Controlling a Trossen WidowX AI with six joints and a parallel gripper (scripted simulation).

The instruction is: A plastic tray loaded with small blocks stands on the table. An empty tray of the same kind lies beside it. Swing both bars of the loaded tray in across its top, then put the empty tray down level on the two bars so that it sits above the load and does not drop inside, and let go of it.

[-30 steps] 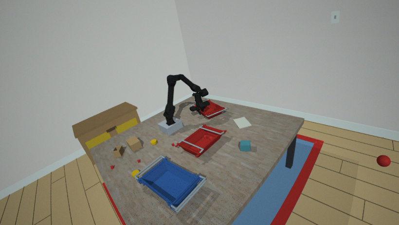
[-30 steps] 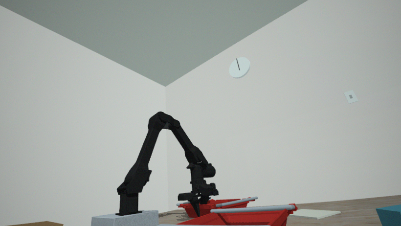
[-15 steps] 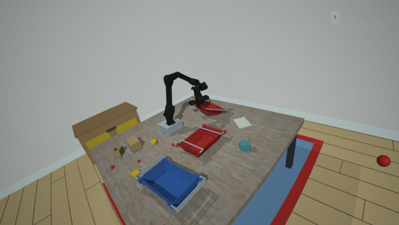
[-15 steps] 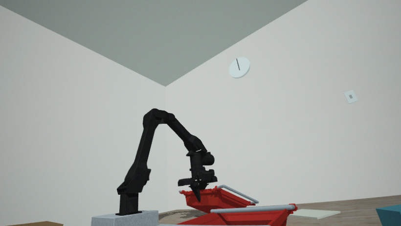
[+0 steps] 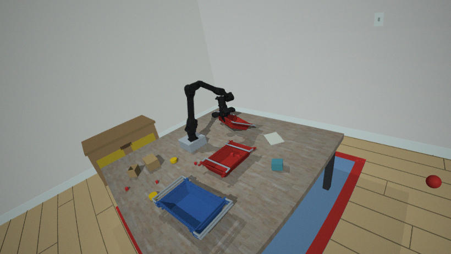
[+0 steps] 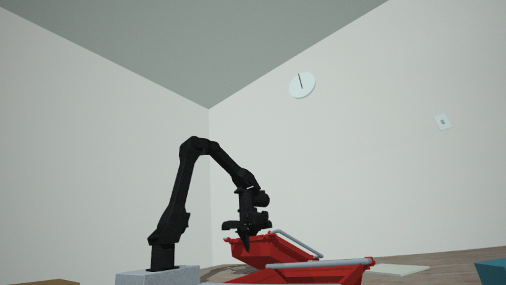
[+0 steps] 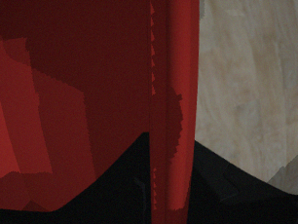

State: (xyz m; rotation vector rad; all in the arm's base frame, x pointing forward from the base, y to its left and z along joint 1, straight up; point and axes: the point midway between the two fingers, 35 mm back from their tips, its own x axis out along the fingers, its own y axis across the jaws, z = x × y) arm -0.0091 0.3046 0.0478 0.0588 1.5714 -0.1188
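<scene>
Now: gripper tip 80 mm to the right of the red tray, 10 mm short of it and 10 mm above it. Round my gripper tip: teal cube 620 mm ahead, 80 mm to the right, 60 mm below; then white sheet 390 mm ahead, 140 mm to the left, 80 mm below.
</scene>
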